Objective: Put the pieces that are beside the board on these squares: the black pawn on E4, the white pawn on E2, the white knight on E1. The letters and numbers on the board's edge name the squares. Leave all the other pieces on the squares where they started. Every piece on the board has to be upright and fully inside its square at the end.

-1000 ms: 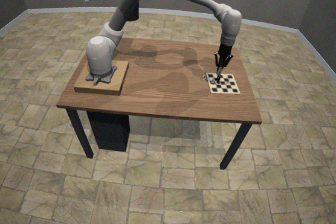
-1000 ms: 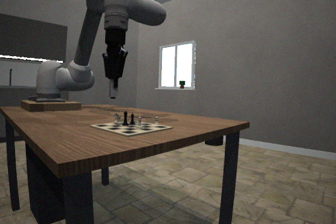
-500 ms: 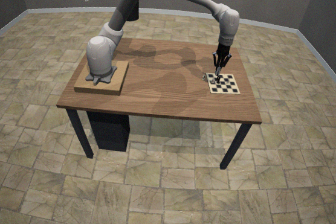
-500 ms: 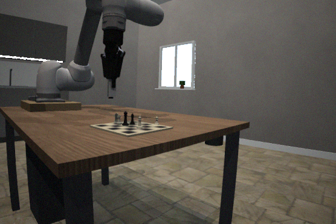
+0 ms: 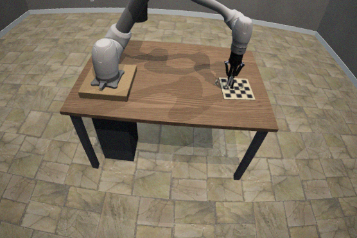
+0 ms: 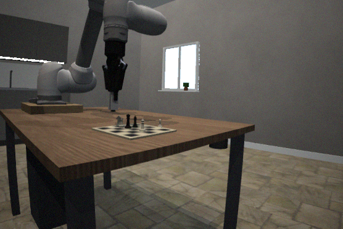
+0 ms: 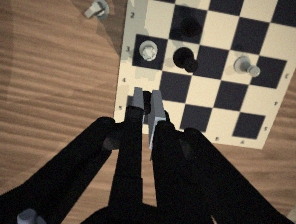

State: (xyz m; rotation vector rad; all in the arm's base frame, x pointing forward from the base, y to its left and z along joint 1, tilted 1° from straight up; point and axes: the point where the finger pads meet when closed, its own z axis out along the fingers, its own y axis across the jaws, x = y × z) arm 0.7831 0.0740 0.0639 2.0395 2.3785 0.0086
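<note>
Now: the chessboard 7 cm ahead of my hand, 5 cm to the left of it and 10 cm below it. Round my hand: white knight 7 cm behind, 6 cm to the left, 9 cm below; black pawn 3 cm below; pale pawn 11 cm ahead, 6 cm to the left, 8 cm below.
</note>
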